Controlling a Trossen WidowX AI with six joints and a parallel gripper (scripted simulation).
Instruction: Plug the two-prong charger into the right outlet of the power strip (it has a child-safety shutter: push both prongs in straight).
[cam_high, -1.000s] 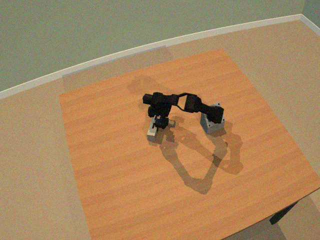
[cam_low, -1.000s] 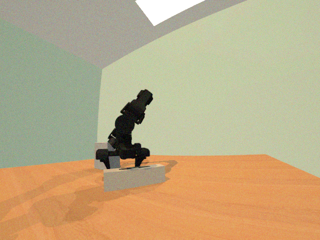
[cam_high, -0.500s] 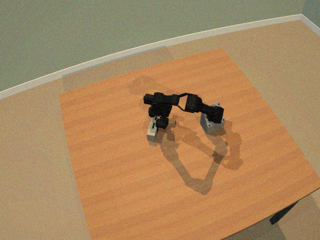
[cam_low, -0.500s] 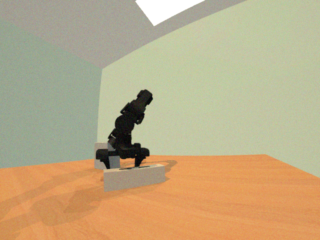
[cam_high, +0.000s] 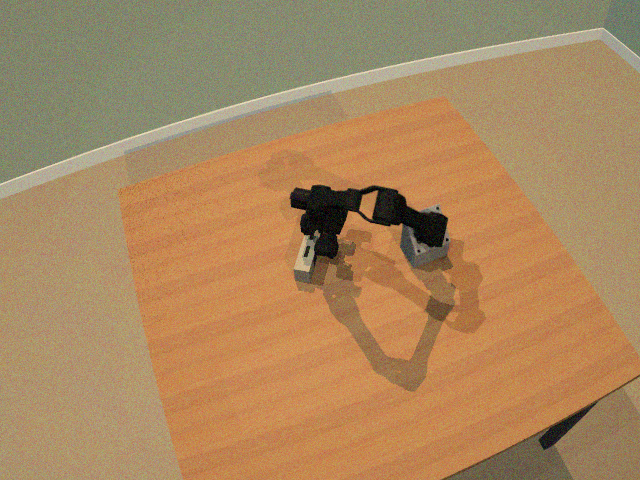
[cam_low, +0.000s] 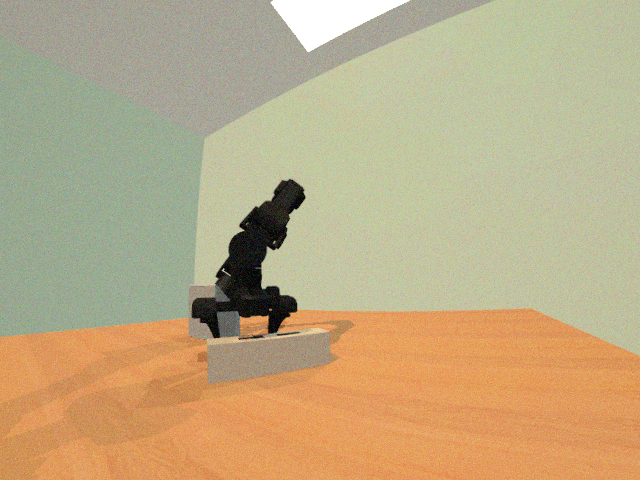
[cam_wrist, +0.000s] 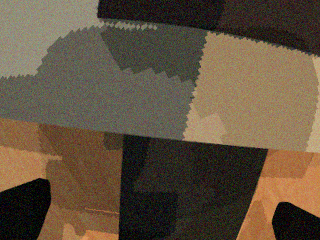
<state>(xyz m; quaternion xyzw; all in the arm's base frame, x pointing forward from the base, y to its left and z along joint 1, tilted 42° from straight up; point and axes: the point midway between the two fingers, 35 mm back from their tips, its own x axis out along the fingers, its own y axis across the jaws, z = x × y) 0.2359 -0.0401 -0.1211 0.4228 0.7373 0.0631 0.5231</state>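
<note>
Right now my gripper tip is 3 cm short of the black two-prong charger, 2 cm to the left of it and 1 cm below it.
</note>
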